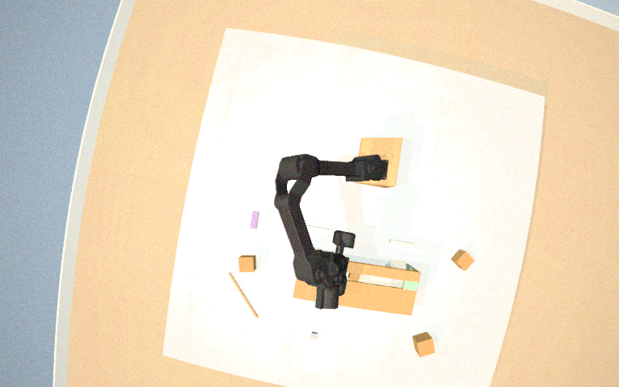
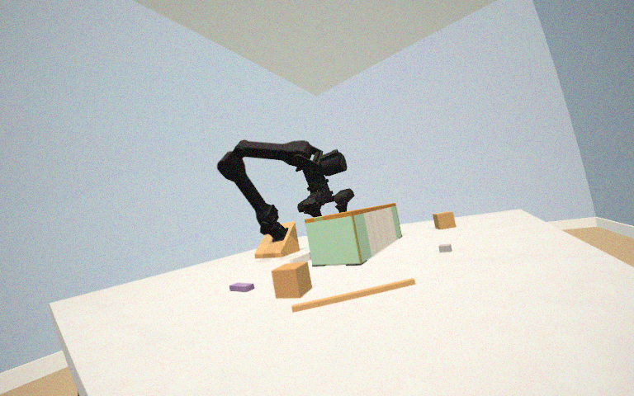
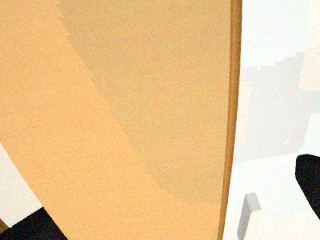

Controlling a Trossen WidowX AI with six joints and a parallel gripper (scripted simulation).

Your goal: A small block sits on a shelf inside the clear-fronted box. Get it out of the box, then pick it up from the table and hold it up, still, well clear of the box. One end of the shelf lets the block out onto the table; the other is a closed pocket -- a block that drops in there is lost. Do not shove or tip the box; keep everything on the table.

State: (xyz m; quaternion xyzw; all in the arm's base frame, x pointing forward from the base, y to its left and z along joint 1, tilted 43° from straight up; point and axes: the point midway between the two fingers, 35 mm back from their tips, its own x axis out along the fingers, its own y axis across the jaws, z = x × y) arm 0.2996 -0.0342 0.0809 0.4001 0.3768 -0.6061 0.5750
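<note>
Now: the orange block 5 cm ahead of my gripper tip, 3 cm to the left of it and 1 cm below it. From my gripper tip the other things lie so: grey block: 31 cm ahead, 6 cm to the right, 9 cm below; then purple tile: 8 cm behind, 32 cm to the right, 9 cm below; then clear-fronted box: 3 cm ahead, 5 cm to the left, 3 cm below.
</note>
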